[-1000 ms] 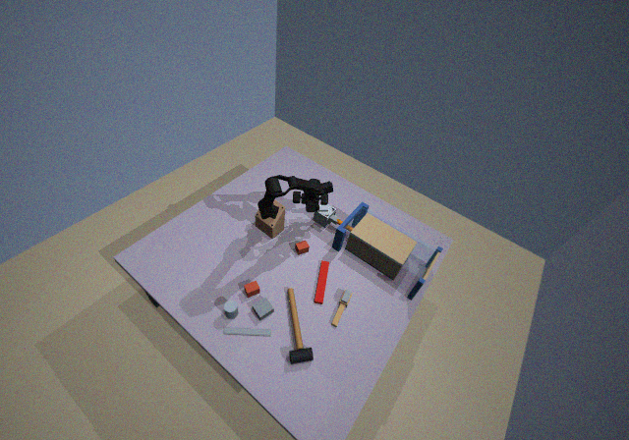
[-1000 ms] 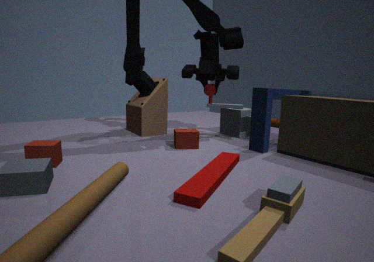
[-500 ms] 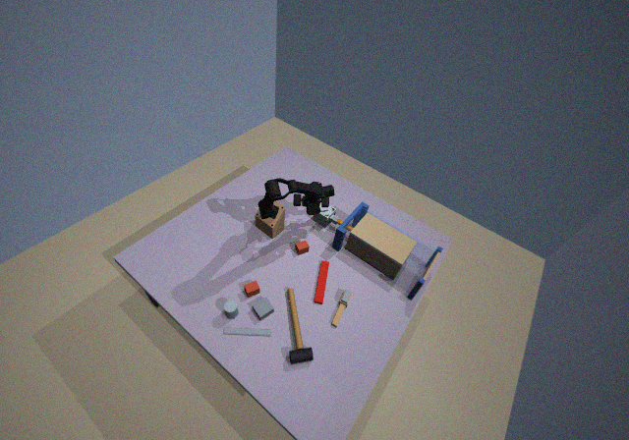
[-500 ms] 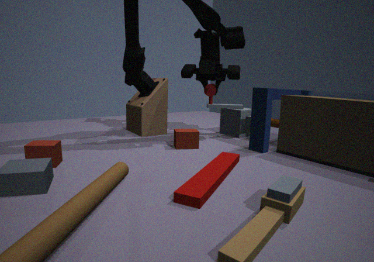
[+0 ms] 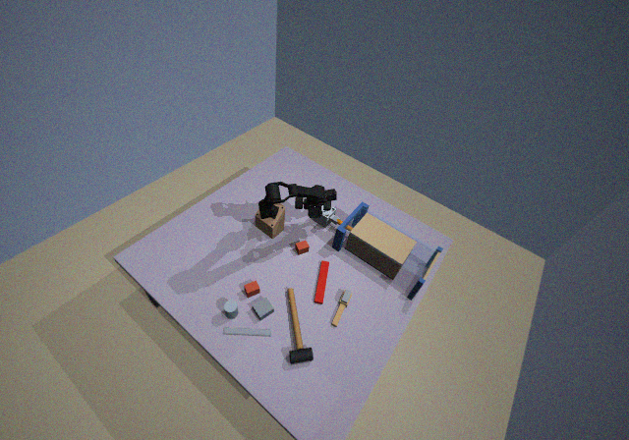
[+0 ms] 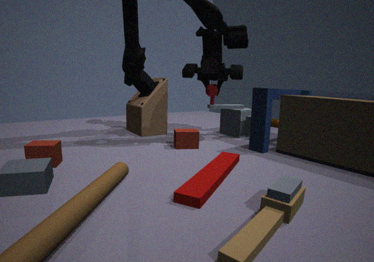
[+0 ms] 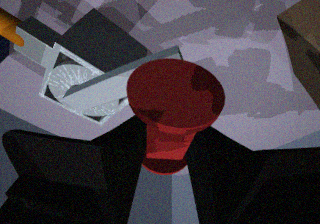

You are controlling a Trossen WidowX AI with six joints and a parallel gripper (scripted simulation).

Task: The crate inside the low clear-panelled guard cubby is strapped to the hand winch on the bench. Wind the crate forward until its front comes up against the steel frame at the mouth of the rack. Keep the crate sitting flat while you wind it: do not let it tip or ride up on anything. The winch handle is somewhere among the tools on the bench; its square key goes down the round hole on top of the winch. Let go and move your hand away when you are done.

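The blue front frame lies 210 mm ahead of my gripper tip, 60 mm to the left of it and 30 mm below it. Round my gripper tip: red knob (10 mm to the right, 10 mm ahead); grey winch (100 mm below, 70 mm to the left, 40 mm ahead); winch handle (30 mm below, 30 mm ahead, 20 mm to the left).
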